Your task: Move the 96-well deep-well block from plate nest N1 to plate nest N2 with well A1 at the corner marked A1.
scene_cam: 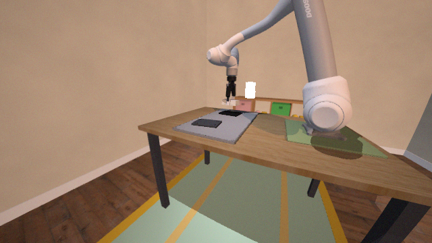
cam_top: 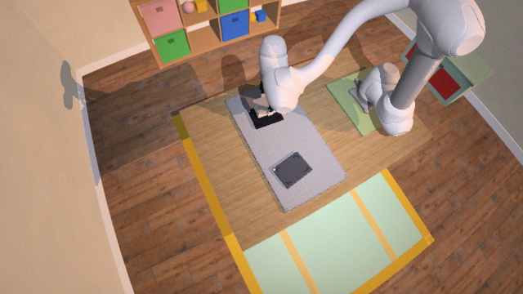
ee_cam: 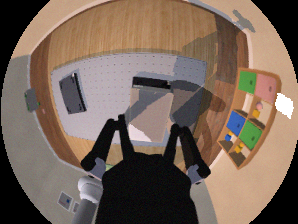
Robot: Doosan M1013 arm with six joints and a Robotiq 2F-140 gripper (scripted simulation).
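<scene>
Now: hand 3 cm short of the dark nest N2, 34 cm to the right of it and 10 cm above it. From my hand the other things lie so: white deep-well block: 1 cm below; then nest n1: 10 cm below.
</scene>
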